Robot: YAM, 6 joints.
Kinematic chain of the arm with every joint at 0, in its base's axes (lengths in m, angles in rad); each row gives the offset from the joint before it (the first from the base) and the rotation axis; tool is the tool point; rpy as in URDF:
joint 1: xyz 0 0 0.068 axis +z
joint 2: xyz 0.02 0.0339 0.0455 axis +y
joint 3: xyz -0.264 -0.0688 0 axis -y
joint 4: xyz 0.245 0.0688 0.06 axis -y
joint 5: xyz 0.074 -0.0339 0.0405 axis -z
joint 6: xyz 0.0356 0 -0.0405 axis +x
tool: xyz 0 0 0 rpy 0 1.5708 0
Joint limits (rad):
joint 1: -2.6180..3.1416
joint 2: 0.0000..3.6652
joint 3: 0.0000..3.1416
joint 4: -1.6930..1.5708
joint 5: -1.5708..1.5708
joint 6: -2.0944..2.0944
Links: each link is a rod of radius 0.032 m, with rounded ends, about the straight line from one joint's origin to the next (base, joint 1, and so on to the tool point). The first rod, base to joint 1, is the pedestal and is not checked.
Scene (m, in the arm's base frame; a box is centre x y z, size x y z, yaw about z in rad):
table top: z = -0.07
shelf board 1: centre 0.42 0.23 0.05 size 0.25 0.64 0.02 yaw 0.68
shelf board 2: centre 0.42 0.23 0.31 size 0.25 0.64 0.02 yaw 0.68
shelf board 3: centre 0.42 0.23 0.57 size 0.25 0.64 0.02 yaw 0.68
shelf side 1: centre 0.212 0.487 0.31 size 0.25 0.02 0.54 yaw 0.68
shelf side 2: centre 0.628 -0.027 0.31 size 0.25 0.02 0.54 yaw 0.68
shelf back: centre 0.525 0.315 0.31 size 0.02 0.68 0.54 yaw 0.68
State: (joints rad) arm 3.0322 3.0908 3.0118 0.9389 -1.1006 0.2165
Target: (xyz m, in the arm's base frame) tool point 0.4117 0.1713 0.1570
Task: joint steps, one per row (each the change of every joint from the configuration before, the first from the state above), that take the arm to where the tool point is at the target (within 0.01 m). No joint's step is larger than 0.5 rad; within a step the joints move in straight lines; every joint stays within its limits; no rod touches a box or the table.
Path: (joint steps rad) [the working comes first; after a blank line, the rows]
Joints at the target: 0.3145 2.2399 1.2513 1.0947 -1.5049 0.2165
Straight joint move there: touches shelf side 1.

1: -0.1174 -0.4556 -0.3906 0.0838 0.0357 0.1608
2: -0.1175 -0.4557 -0.3906 0.0839 0.0357 0.1607
3: -0.1174 -0.4556 -0.3906 0.0838 0.0358 0.1608
4: -0.1175 -0.4556 -0.3906 0.0838 0.0357 0.1608
5: -0.4253 0.0633 -0.1760 -0.0155 -0.1022 -0.1072
6: -0.4254 0.0634 -0.1760 -0.0155 -0.1022 -0.1072
7: -0.4254 0.0634 -0.1760 -0.0155 -0.1022 -0.1072
8: -0.4253 0.0633 -0.1760 -0.0155 -0.1021 -0.1071
9: -0.4254 0.0634 -0.1760 -0.0154 -0.1022 -0.1072
10: -0.4254 0.0633 -0.1760 -0.0155 -0.1022 -0.1072
11: 0.1522 0.2958 0.4290 -0.0433 0.0329 0.0000
12: 0.1521 0.2957 0.4289 -0.0433 0.0330 0.0000

